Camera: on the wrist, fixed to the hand. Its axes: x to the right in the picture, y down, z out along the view.
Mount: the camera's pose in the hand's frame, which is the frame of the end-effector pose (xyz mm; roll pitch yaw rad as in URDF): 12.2 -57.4 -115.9 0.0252 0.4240 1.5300
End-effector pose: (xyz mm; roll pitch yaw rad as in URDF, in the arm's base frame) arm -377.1 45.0 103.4 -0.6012 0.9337 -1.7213
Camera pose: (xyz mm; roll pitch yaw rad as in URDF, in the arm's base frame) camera -482.2 104.9 56.1 1.2380 0.5682 0.7580
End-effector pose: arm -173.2 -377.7 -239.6 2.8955 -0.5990 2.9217
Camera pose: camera -147.2 -469.5 -151.4 -2.4003 -0.5630 0.9636
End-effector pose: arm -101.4 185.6 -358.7 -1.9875 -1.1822 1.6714
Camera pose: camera -10.3 107.0 -309.7 -1.8224 0.2198 0.8032
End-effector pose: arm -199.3 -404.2 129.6 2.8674 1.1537 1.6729
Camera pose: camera -294.9 -320.8 157.3 1.9369 -0.2283 0.7691
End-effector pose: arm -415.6 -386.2 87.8 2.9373 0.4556 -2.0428
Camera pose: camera -370.0 -472.1 173.9 2.6197 -0.5367 3.0162
